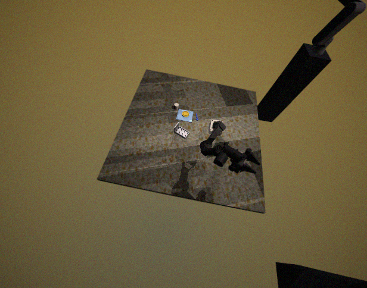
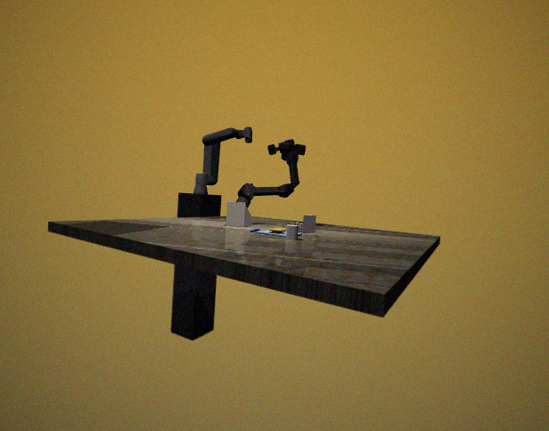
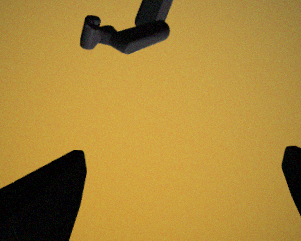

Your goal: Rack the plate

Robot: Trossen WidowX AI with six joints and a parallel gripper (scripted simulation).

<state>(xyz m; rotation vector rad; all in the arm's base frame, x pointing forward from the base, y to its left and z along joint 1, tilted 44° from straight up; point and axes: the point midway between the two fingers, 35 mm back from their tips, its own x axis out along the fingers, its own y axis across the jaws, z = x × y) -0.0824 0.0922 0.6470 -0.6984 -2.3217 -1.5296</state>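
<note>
The yellow plate is 650 mm to the right of my gripper tip, 480 mm below it and 420 mm ahead of it. The rest, counted from my gripper tip: cup: 720 mm to the right, 520 mm ahead, 470 mm below; then light blue mat: 640 mm to the right, 490 mm below, 420 mm ahead; then dish rack: 470 mm below, 440 mm to the right, 430 mm ahead.
</note>
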